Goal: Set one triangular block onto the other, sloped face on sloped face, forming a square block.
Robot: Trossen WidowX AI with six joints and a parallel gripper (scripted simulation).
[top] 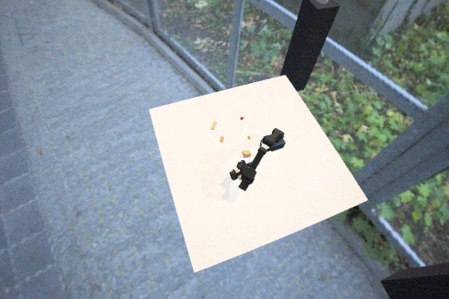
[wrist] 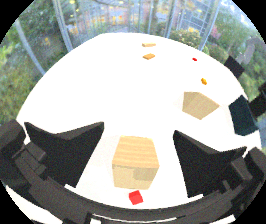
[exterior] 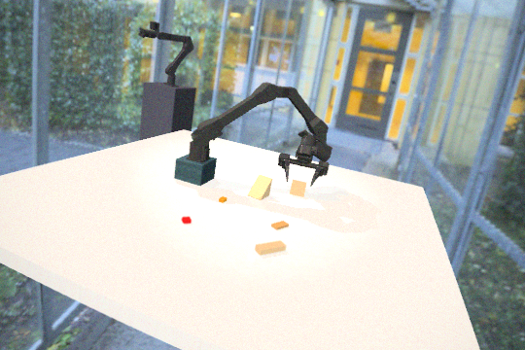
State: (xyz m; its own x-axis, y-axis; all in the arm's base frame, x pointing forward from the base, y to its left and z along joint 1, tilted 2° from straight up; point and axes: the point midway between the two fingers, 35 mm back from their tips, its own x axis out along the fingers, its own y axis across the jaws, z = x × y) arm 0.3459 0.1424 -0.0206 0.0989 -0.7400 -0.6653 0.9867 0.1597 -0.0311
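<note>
Now: gripper tip 30 mm to the right of the triangular block, 10 mm past it and 10 mm above it. From my gripper tip the other things lie so: flat tan slab (420 mm to the right, 50 mm ahead, 40 mm below); then red cube (100 mm to the left, 40 mm below, 30 mm behind); then orange chip (230 mm to the right, 180 mm behind, 40 mm below).
</note>
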